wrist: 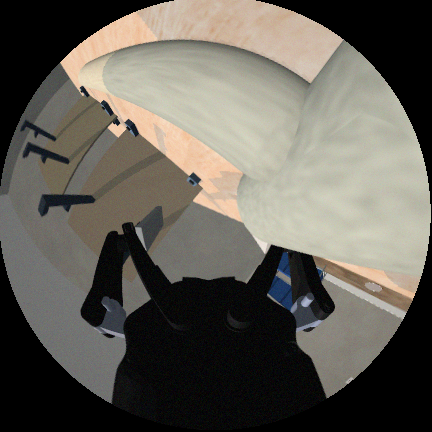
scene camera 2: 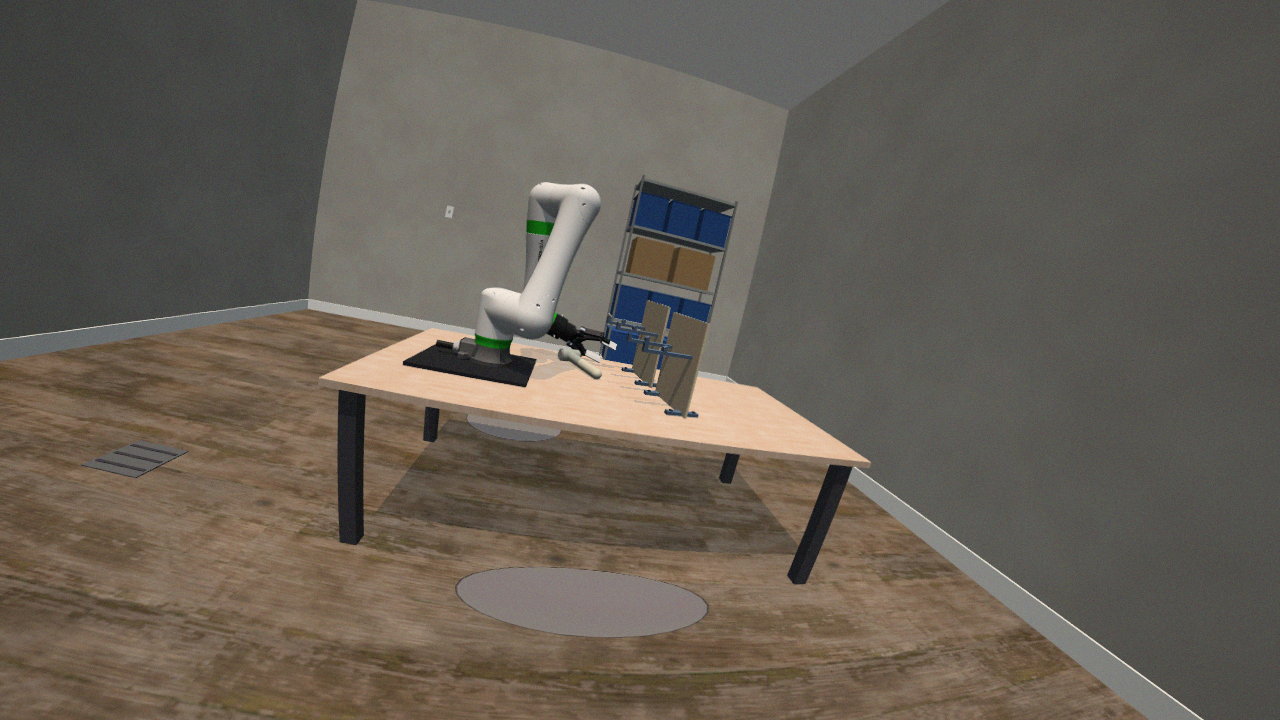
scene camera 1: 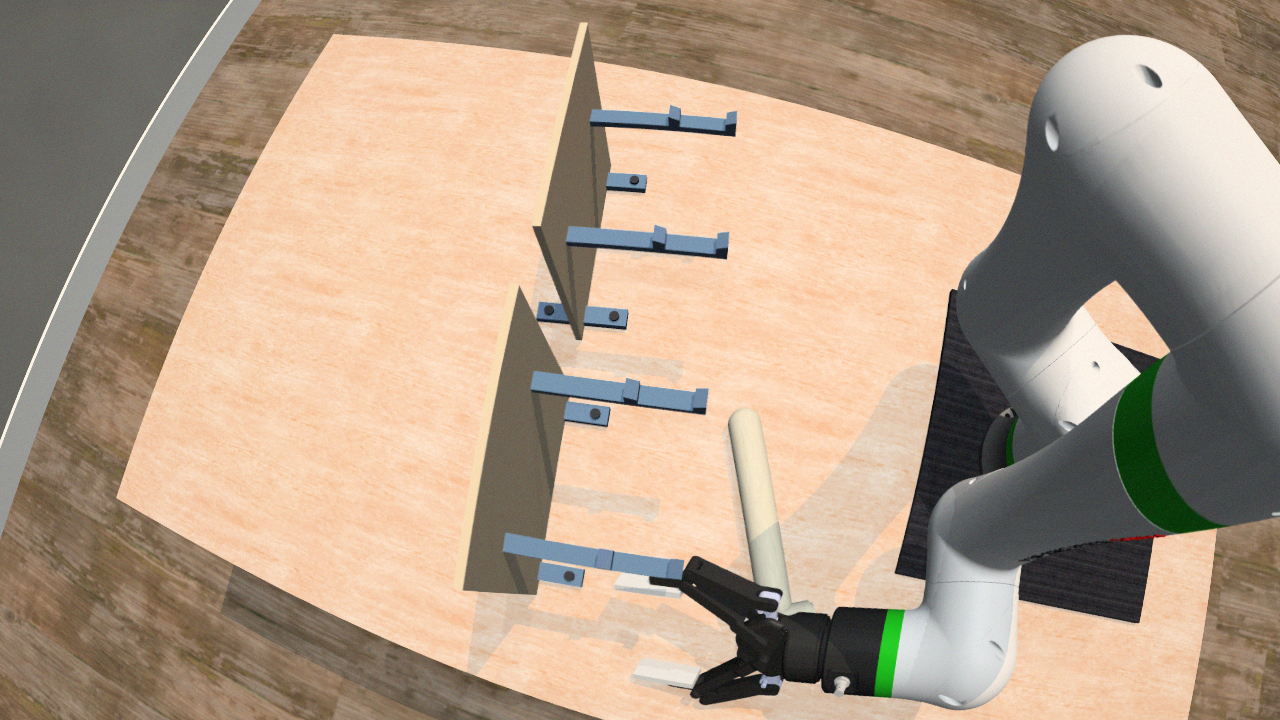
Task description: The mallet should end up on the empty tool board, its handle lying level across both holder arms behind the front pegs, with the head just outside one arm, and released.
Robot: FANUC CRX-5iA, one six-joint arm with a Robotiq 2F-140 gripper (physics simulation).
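The pale mallet lies on the table, its handle [scene camera 1: 756, 501] [scene camera 2: 585, 364] [wrist: 200, 90] beside the lower board's arm tips in scene camera 1. Its head [wrist: 350, 165] is mostly hidden behind the gripper there and fills the right of the wrist view. My gripper [scene camera 1: 657, 629] [scene camera 2: 602, 350] [wrist: 204, 216] is open and empty, above and beyond the head, pointing toward the boards. One finger overlaps the tip of the lowest holder arm [scene camera 1: 554, 548]; contact cannot be told. The lower board [scene camera 1: 514, 465] [wrist: 135, 195] and the upper board [scene camera 1: 577, 170] both hold no tool.
The upper board has two pegged arms [scene camera 1: 626, 119] [scene camera 1: 617, 238]; the lower board's other arm [scene camera 1: 581, 386] points toward the handle end. Blue feet [scene camera 1: 580, 412] stand under the boards. The robot stands on a black plate [scene camera 1: 930, 501] [scene camera 2: 447, 365]. A shelf rack [scene camera 2: 689, 193] stands behind the table.
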